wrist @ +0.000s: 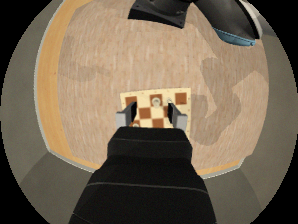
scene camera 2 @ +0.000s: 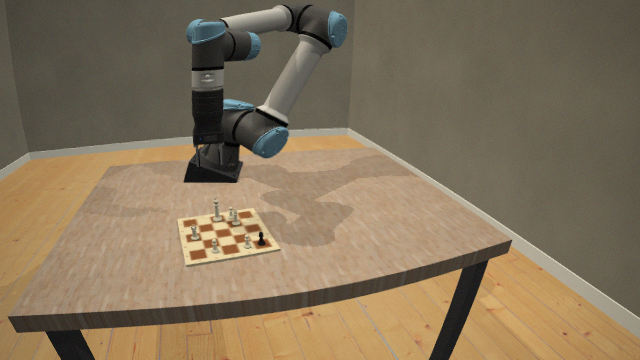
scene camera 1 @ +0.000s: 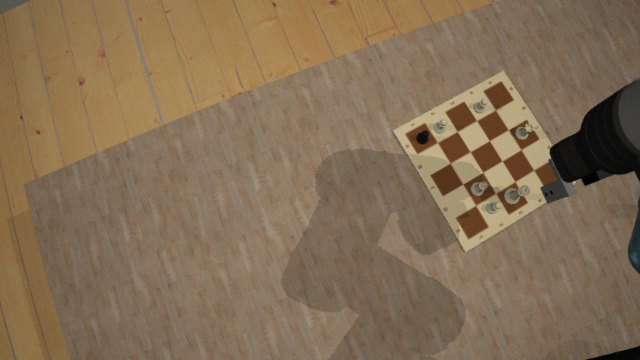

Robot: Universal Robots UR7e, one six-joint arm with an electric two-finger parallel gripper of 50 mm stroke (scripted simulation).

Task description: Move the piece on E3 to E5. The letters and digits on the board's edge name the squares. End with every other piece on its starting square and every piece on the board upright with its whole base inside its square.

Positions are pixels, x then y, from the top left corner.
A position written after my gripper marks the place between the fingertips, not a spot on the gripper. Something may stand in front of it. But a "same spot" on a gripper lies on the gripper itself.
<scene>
My gripper shows in the wrist view, in scene camera 2 (209, 164) and in scene camera 1. A chessboard shows in the wrist view, in scene camera 2 and in scene camera 1 (475, 147). One and the same spot on the chessboard: (wrist: 147, 116) is (scene camera 2: 209, 229). One and the same spot on my gripper: (scene camera 1: 558, 189) is (wrist: 173, 118).
</scene>
